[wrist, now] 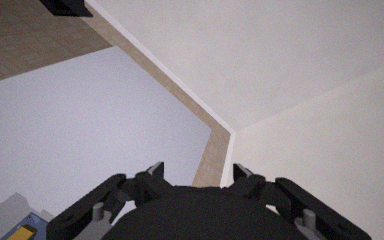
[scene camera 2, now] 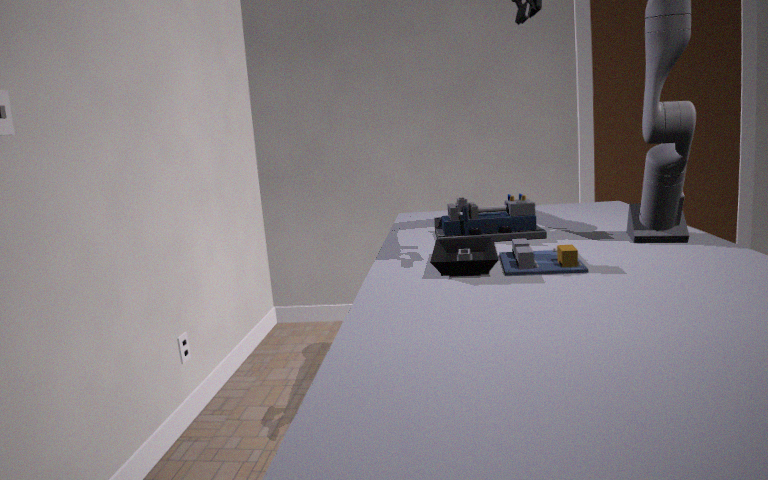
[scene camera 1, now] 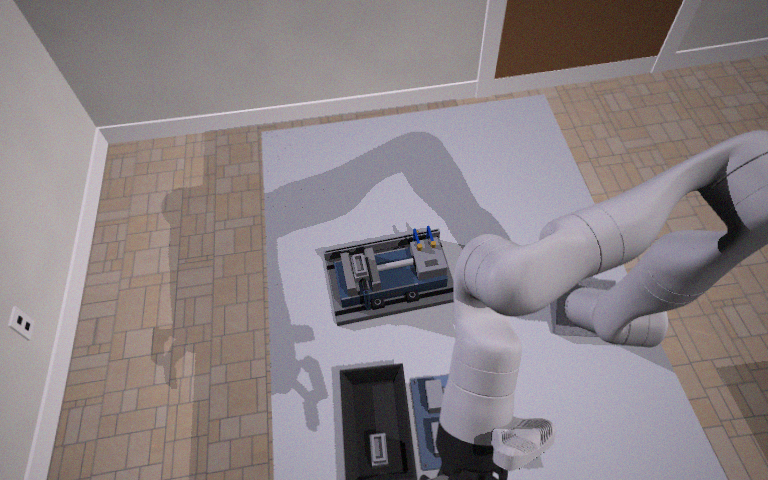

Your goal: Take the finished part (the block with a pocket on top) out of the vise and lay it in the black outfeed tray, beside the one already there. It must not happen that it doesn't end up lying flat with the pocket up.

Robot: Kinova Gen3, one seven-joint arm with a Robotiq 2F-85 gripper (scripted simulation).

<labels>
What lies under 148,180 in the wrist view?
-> The gripper.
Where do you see a blue vise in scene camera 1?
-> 407,275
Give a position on a blue vise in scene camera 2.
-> At 517,223
</labels>
